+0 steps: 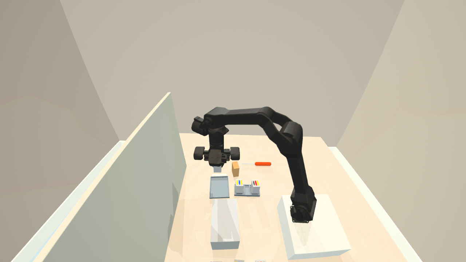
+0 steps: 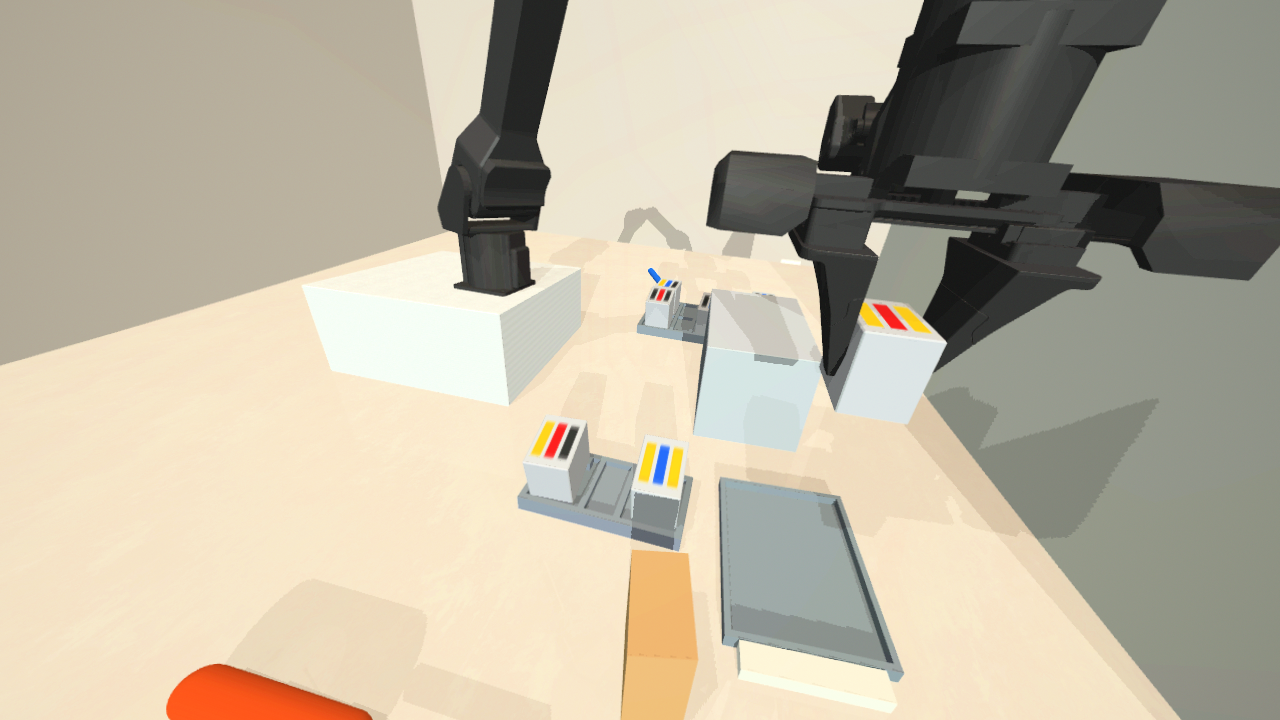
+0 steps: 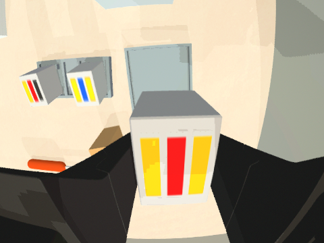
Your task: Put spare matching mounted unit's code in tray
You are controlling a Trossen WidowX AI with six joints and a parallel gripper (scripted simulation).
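Right now my gripper tip is 150 mm above the grey tray. Also, from my gripper tip: tan block (120 mm below, 100 mm to the right, 80 mm behind); grey rack (150 mm below, 140 mm behind, 10 mm to the left); spare (180 mm behind, 110 mm below).
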